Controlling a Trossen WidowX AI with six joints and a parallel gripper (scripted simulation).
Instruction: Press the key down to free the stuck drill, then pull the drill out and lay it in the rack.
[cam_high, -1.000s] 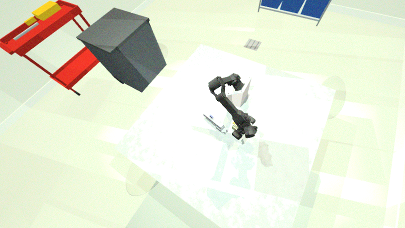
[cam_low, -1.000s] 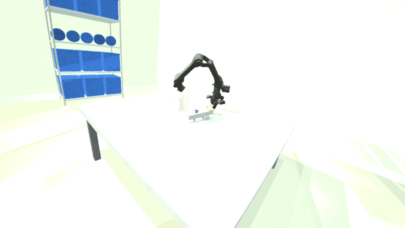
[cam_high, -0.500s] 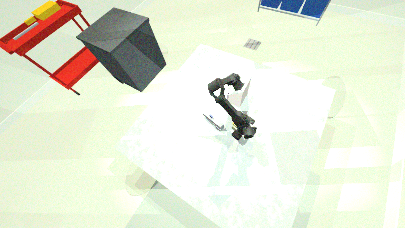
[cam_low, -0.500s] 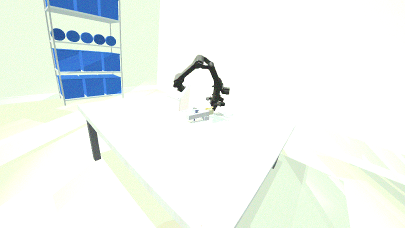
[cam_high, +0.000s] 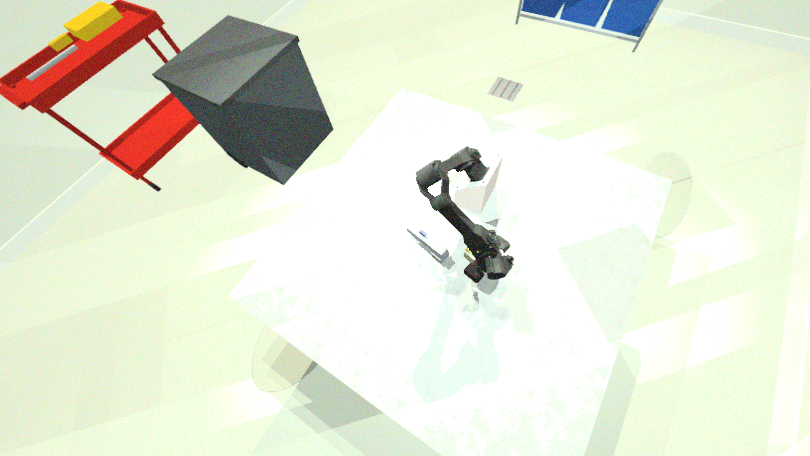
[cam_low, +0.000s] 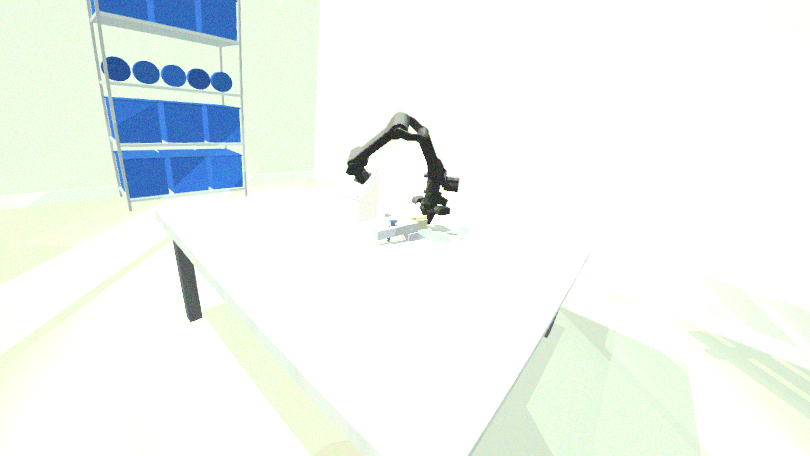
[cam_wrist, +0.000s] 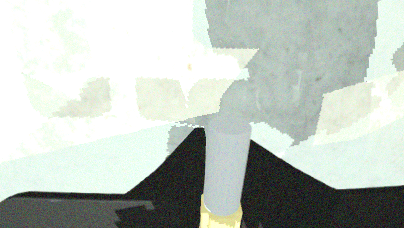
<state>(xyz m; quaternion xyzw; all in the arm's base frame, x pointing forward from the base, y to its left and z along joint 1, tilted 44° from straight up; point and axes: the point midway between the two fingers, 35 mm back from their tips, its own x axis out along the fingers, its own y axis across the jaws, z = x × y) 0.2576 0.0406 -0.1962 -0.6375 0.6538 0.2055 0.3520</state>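
My gripper tip is now 4 cm to the left of the drill, 3 cm below it and 1 cm past it. From my gripper tip the other things lie so: small blue key 25 cm to the right, 4 cm above, 2 cm ahead; pale holder block 23 cm to the right, 3 cm ahead, 3 cm above; olive block 5 cm to the right, 1 cm behind, 1 cm above.
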